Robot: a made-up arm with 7 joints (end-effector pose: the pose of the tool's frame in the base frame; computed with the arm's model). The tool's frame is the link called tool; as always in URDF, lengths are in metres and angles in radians. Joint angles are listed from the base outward.
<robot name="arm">
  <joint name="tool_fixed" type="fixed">
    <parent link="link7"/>
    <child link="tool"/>
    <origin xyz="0 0 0"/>
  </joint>
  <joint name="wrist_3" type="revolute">
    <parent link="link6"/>
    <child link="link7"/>
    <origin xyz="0.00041 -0.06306 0.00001" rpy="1.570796 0 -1.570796"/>
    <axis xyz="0 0 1"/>
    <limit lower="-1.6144" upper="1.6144"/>
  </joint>
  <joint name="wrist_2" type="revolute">
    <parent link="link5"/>
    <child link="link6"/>
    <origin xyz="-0.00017 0.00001 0.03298" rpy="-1.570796 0 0"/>
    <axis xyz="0 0 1"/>
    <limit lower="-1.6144" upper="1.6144"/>
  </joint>
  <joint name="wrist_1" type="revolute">
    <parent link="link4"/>
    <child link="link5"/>
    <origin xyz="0.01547 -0.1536 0.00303" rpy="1.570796 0 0"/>
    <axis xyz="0 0 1"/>
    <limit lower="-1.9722" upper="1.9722"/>
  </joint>
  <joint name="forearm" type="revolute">
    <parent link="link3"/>
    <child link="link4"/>
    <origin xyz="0.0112 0 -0.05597" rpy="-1.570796 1.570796 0"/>
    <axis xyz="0 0 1"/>
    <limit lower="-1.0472" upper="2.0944"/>
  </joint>
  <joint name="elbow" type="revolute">
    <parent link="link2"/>
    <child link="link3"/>
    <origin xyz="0.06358 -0.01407 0.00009" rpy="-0.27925 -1.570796 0"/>
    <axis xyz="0 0 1"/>
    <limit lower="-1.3" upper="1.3"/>
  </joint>
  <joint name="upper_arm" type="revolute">
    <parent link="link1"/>
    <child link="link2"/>
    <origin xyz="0.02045 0.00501 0.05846" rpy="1.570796 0 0.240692"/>
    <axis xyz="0 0 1"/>
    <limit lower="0" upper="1.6"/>
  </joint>
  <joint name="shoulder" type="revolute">
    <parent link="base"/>
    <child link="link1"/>
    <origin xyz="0 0 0" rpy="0.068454 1.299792 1.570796"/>
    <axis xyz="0 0 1"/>
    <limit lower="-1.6" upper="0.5"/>
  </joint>
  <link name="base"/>
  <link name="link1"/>
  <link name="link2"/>
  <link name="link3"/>
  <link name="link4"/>
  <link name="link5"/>
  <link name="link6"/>
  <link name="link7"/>
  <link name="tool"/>
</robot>
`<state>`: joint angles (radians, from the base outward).
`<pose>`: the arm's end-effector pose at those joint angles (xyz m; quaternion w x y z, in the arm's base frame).
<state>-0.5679 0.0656 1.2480 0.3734 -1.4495 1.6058 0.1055</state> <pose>0.1991 0.1979 -0.1611 0.6026 -0.7465 0.2045 -0.1946</pose>
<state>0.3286 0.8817 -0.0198 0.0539 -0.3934 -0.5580 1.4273</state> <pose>0.1620 0.1838 -0.1867 0.7866 0.1976 -0.1152 0.5735</pose>
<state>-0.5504 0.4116 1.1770 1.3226 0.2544 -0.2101 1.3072</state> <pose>0.1503 0.2503 -0.2890 0.4323 0.0963 0.2929 0.8474</pose>
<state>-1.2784 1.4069 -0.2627 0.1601 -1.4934 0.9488 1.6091</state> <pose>0.2791 0.1269 0.1218 0.7793 0.0970 0.0824 0.6136</pose>
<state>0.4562 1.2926 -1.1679 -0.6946 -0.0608 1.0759 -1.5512</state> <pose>-0.0697 0.0471 -0.2130 0.0365 0.2039 -0.7520 0.6258</pose>
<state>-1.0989 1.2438 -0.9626 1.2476 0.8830 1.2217 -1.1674</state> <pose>0.2132 0.3379 -0.0008 0.3188 0.3307 0.7862 0.4134</pose>
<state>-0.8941 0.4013 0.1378 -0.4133 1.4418 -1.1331 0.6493</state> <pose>0.2137 0.0068 0.0837 0.2528 0.5000 -0.8283 -0.0088</pose>
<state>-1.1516 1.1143 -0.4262 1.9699 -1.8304 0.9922 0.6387</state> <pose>0.1580 0.3314 -0.1366 0.4901 -0.4641 0.4716 0.5674</pose>
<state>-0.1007 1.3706 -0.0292 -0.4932 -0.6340 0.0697 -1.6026</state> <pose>0.2377 0.0741 -0.0477 0.4617 0.2489 0.2236 -0.8215</pose>
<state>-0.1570 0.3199 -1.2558 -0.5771 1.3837 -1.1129 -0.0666</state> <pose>-0.0023 -0.1228 -0.0732 0.2907 0.1870 -0.7323 -0.5867</pose>
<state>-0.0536 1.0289 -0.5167 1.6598 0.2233 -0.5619 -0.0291</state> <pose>-0.0289 0.3701 -0.1916 0.5411 0.5363 0.6401 -0.0991</pose>
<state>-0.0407 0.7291 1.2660 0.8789 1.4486 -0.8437 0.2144</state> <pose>0.0592 0.3628 -0.1572 0.6829 0.6791 0.2348 0.1316</pose>
